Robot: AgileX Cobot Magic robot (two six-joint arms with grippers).
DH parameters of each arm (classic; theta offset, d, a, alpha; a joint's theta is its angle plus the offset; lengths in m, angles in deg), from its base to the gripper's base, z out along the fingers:
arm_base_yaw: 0 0.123 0 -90
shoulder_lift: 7.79 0 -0.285 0
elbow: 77.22 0 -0.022 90
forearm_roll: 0 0.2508 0 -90
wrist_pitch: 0 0 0.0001 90
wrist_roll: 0 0.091 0 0
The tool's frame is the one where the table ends.
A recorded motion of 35 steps. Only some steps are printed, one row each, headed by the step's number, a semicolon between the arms.
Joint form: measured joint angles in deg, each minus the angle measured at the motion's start. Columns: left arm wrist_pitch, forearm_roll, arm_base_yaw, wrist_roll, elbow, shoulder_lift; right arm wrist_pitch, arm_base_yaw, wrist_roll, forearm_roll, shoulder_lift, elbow.
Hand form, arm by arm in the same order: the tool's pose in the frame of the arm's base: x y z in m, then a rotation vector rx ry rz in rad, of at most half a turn. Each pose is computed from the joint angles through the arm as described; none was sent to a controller.
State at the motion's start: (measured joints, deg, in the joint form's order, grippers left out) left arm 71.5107 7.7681 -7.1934 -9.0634 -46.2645 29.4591; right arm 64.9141 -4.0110 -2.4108 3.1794 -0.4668 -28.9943
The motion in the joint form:
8: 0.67 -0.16 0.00 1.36 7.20 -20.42; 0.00 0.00 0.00 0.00 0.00 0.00
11: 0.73 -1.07 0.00 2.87 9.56 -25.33; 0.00 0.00 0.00 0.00 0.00 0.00
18: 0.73 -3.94 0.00 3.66 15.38 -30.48; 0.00 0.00 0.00 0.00 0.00 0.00
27: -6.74 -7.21 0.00 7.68 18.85 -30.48; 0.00 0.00 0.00 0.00 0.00 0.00
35: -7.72 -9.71 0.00 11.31 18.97 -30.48; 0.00 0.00 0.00 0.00 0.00 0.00
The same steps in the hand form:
8: -0.0065 0.0124 0.3130 -0.0344 2.2107 0.0185; -0.0096 0.0053 0.2732 0.0239 2.1010 -0.0005
11: -0.0176 0.0124 0.3008 -0.0057 2.1697 0.0077; -0.0096 0.0053 0.2732 0.0239 2.1010 -0.0005
18: -0.0207 0.0084 0.2722 0.0205 2.1858 -0.0433; -0.0096 0.0053 0.2732 0.0239 2.1010 -0.0005
27: -0.0080 0.0018 0.2657 0.1065 2.1161 -0.0772; -0.0096 0.0053 0.2732 0.0239 2.1010 -0.0005
35: -0.0074 -0.0019 0.2665 0.1756 2.0964 -0.0929; -0.0096 0.0053 0.2732 0.0239 2.1010 -0.0005

